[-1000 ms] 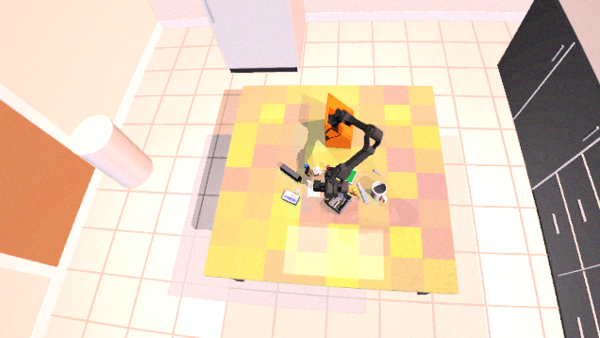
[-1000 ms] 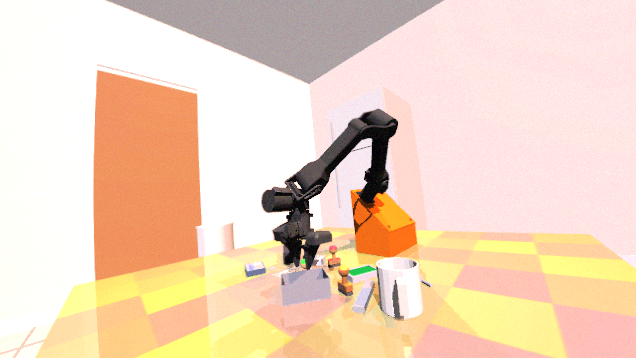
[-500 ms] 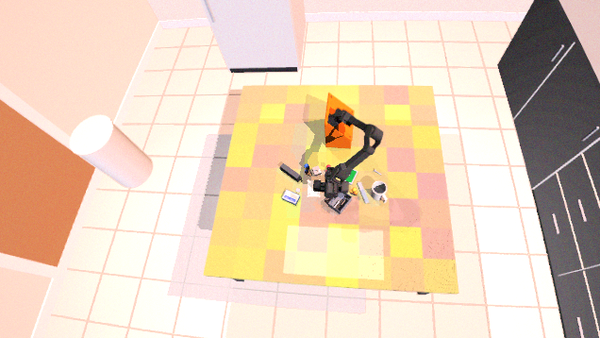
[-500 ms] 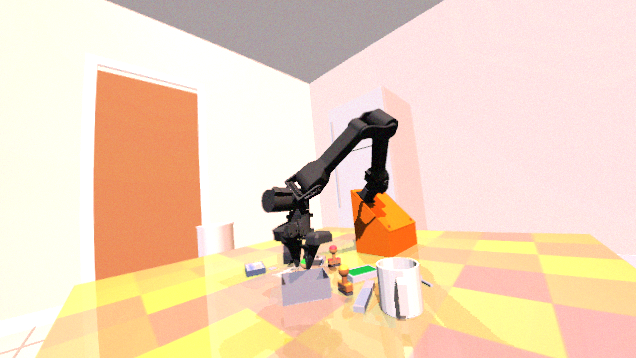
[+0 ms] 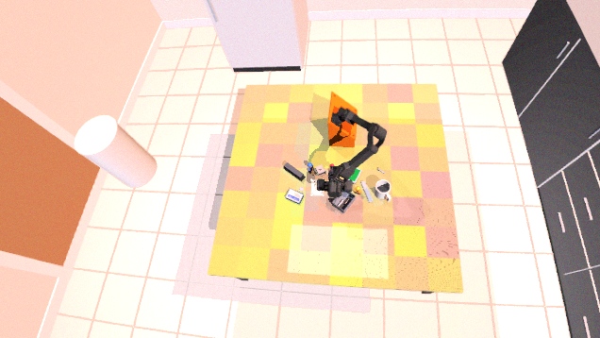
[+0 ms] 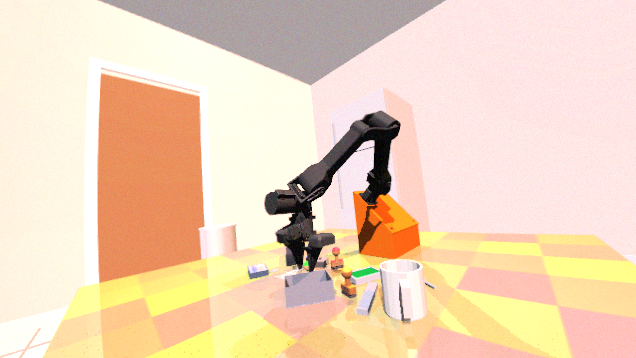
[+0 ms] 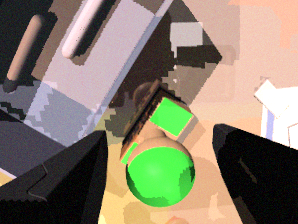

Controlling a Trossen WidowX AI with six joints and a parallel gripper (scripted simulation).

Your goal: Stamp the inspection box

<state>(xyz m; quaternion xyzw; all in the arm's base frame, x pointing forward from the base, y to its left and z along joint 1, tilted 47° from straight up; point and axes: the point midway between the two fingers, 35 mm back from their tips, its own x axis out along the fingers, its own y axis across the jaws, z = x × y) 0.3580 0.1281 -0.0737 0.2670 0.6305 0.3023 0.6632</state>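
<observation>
The green-knobbed PASS stamp is 20 mm below my gripper tip and 10 mm behind it. The rest, counted from my gripper tip: white card: 110 mm to the right, 40 mm below, 30 mm behind; orange-knobbed stamp: 120 mm to the left, 30 mm behind, 20 mm below; grey tray: 50 mm to the left, 40 mm ahead, 30 mm below.
</observation>
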